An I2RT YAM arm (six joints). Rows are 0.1 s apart.
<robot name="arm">
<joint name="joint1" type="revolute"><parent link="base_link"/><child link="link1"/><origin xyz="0.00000 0.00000 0.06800" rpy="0.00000 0.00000 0.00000"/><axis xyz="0 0 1"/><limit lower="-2.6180" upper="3.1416"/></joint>
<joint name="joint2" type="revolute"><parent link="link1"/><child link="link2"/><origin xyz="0.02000 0.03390 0.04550" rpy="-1.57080 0.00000 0.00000"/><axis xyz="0 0 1"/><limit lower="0.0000" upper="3.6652"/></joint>
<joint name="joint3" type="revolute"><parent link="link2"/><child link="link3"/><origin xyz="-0.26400 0.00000 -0.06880" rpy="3.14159 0.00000 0.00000"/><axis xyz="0 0 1"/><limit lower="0.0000" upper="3.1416"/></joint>
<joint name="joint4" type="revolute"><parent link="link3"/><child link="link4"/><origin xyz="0.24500 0.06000 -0.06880" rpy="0.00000 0.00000 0.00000"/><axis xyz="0 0 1"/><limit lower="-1.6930" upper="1.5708"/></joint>
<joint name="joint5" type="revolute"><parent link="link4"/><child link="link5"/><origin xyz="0.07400 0.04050 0.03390" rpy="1.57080 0.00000 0.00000"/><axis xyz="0 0 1"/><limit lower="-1.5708" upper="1.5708"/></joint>
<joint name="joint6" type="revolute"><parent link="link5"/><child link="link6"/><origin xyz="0.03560 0.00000 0.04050" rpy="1.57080 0.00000 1.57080"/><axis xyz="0 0 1"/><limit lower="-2.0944" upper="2.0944"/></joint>
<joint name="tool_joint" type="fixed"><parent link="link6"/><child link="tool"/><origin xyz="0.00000 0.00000 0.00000" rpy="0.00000 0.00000 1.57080"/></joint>
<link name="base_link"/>
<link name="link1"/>
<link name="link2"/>
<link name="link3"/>
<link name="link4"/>
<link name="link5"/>
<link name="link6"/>
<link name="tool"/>
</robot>
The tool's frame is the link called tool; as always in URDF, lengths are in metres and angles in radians.
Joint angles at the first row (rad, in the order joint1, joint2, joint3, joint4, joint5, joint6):
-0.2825, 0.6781, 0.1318, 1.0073, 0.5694, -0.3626
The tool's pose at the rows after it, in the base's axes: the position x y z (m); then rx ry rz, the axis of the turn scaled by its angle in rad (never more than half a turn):
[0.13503 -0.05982 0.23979 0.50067 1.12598 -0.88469]
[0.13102 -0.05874 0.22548 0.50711 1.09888 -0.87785]
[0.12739 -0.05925 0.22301 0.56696 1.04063 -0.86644]
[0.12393 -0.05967 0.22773 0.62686 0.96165 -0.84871]
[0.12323 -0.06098 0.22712 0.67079 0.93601 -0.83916]
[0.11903 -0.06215 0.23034 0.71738 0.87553 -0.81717]
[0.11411 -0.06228 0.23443 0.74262 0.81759 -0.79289]
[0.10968 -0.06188 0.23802 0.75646 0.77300 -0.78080]
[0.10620 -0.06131 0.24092 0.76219 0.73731 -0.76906]
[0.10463 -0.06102 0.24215 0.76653 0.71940 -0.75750]
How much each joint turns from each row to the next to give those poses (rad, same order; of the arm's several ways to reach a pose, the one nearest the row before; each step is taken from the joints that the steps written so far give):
-0.0007, 0.0256, -0.0385, 0.0710, 0.0171, 0.0034
-0.0005, 0.0549, -0.0649, 0.1454, 0.0008, 0.0035
-0.0022, 0.0422, -0.0221, 0.1097, 0.0408, 0.0274
-0.0016, 0.0196, 0.0008, 0.0844, 0.0412, 0.0256
-0.0046, 0.0228, -0.0019, 0.0358, 0.0301, 0.0267
-0.0129, -0.0106, -0.0001, 0.0287, 0.0229, 0.0363
-0.0110, -0.0287, 0.0000, 0.0133, 0.0073, 0.0278
-0.0069, -0.0281, 0.0000, 0.0092, 0.0057, 0.0103
-0.0046, -0.0213, 0.0000, 0.0100, 0.0004, 0.0072
-0.0019, -0.0108, 0.0000, 0.0021, -0.0001, 0.0104

